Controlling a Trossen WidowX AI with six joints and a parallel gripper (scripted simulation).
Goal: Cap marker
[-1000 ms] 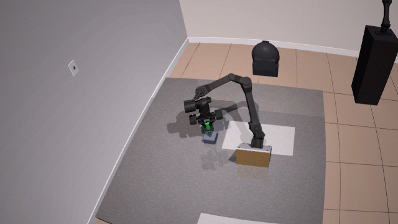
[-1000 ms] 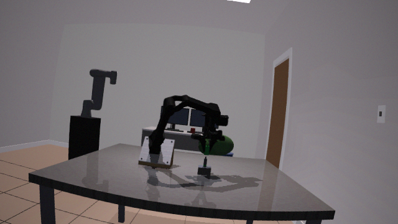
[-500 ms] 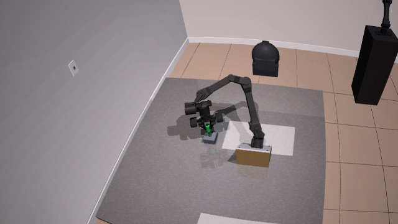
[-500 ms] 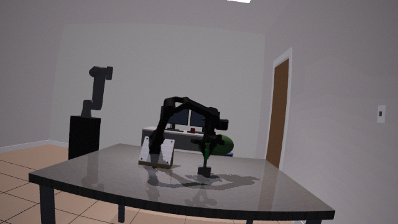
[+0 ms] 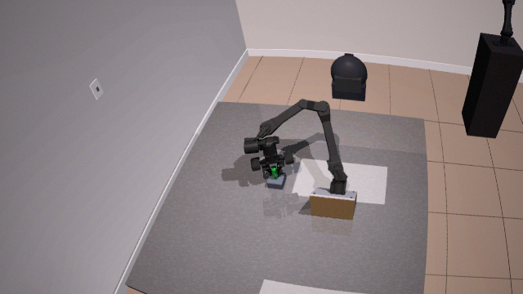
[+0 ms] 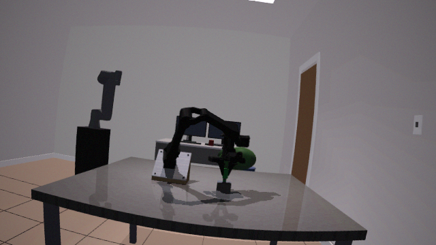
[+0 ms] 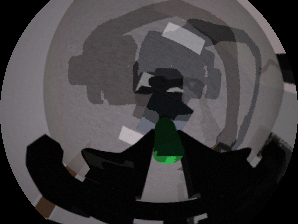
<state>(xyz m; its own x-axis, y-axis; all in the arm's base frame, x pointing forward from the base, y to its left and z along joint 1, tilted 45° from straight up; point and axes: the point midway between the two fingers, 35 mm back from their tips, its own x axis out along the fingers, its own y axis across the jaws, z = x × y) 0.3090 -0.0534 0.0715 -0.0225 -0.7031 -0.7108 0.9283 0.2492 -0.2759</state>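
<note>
Now: the green cap 10 mm above my gripper tip. From my gripper tip the other things lie so: grey holder block 60 mm below.
</note>
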